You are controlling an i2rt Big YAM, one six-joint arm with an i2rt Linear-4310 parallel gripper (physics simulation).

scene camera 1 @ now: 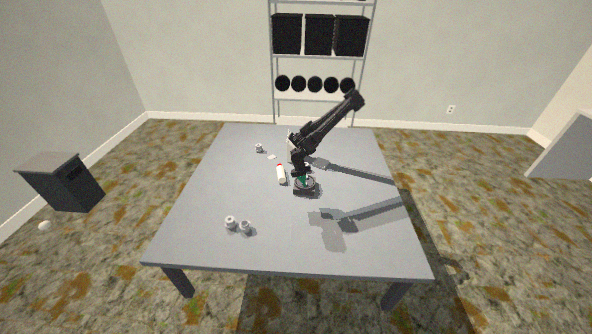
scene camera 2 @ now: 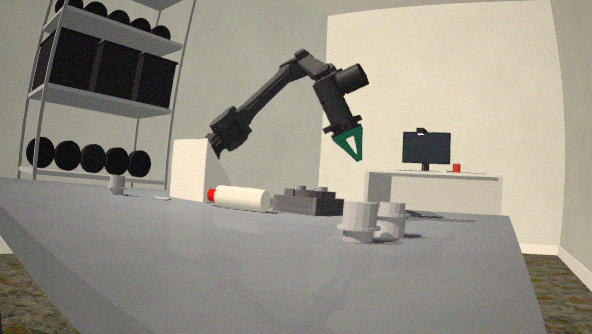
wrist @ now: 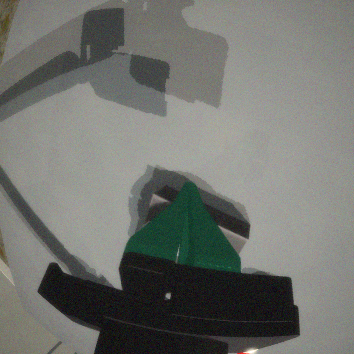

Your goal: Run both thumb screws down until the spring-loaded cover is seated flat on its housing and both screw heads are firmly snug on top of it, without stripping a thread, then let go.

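Places are measured from the arm's base along level axes (x right, y ahead, z up), in millimetres.
Pixels of known places: gripper, fingertip midpoint: (scene camera 1: 305,186) (scene camera 2: 359,161) (wrist: 188,188); arm's base at its link origin: (scene camera 1: 295,141) (scene camera 2: 199,159).
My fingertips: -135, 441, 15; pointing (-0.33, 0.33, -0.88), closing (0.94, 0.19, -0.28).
Ahead of a thing's pixels: the offset from my fingertips to its top centre, as dx, dy, dz. "*": to the spot under its first point.
The dark square housing {+16, -126, -75} (scene camera 1: 303,192) (scene camera 2: 296,205) (wrist: 236,220) stands on the table, with the dark cover {* +28, -64, -84} (scene camera 2: 327,195) on top. In the scene camera 2 view, two grey screw heads, one on the left (scene camera 2: 300,188) and one on the right (scene camera 2: 321,189), stick up a little above the cover. Whether the cover is flat and the heads are snug is too small to tell. My gripper (scene camera 1: 303,184) (scene camera 2: 358,160) (wrist: 188,188) is shut and empty, its green fingertips together, high above the housing. In the wrist view the fingers hide most of the cover and the screw heads.
A white bottle with a red cap {+182, -206, -81} (scene camera 1: 281,175) (scene camera 2: 242,198) lies beside the housing. Two pale flanged pieces {+344, +217, -82} (scene camera 1: 230,222) (scene camera 2: 360,220) stand near the front left. Another pale piece {+406, -449, -82} (scene camera 1: 258,148) (scene camera 2: 116,184) and a flat chip {+292, -384, -128} (scene camera 1: 271,157) (scene camera 2: 161,198) are farther back, near a white block (scene camera 2: 189,167).
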